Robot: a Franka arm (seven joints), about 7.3 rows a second.
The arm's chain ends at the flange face. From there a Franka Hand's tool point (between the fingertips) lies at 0.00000 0.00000 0.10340 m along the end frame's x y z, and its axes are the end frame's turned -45 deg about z.
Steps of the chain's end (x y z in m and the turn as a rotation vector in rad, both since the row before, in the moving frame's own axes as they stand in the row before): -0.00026, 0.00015, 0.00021, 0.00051, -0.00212, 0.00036; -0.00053, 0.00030, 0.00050, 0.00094, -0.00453, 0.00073; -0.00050, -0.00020, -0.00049, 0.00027, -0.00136, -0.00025; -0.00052, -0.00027, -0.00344, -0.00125, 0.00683, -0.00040; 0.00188, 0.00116, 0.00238, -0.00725, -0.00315, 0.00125; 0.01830, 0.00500, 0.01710, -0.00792, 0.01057, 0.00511; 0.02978, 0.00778, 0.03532, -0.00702, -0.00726, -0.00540
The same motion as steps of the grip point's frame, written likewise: -0.00041, -0.00027, 0.00021, 0.00186, -0.00114, 0.00036; -0.00085, -0.00056, 0.00050, 0.00387, -0.00254, 0.00073; -0.00029, -0.00061, -0.00049, 0.00115, -0.00077, -0.00025; 0.00023, 0.00003, -0.00344, -0.00571, 0.00395, -0.00040; -0.00025, 0.00245, 0.00238, -0.00290, -0.00735, 0.00125; 0.00959, 0.01783, 0.01709, -0.01307, 0.00187, 0.00511; 0.01451, 0.02654, 0.03531, 0.00017, -0.01010, -0.00540
